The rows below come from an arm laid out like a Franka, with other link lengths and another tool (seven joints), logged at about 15 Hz.
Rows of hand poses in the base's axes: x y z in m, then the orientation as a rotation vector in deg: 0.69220 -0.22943 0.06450 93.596 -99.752 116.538; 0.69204 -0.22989 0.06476 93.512 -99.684 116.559; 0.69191 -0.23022 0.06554 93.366 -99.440 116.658; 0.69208 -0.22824 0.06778 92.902 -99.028 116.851; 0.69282 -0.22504 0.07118 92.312 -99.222 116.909; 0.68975 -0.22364 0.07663 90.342 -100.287 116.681; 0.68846 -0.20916 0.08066 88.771 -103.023 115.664; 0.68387 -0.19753 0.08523 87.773 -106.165 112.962; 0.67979 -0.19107 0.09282 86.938 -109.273 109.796; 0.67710 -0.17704 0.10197 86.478 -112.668 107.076; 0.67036 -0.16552 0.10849 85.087 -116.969 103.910; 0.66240 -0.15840 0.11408 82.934 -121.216 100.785
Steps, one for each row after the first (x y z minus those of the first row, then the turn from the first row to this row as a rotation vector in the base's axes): -0.00016 -0.00046 0.00026 -0.071 -0.004 -0.051; -0.00029 -0.00079 0.00104 -0.284 -0.016 -0.117; -0.00012 0.00119 0.00328 -0.703 -0.082 -0.366; 0.00062 0.00439 0.00668 -0.727 -0.258 -0.744; -0.00245 0.00579 0.01213 -0.499 -0.695 -2.167; -0.00374 0.02027 0.01616 1.056 -1.073 -3.573; -0.00833 0.03190 0.02073 3.135 -0.380 -5.242; -0.01241 0.03836 0.02832 5.316 0.609 -6.937; -0.01510 0.05239 0.03747 7.828 1.195 -8.092; -0.02184 0.06391 0.04399 10.876 1.544 -9.893; -0.02980 0.07103 0.04958 13.802 1.673 -12.095
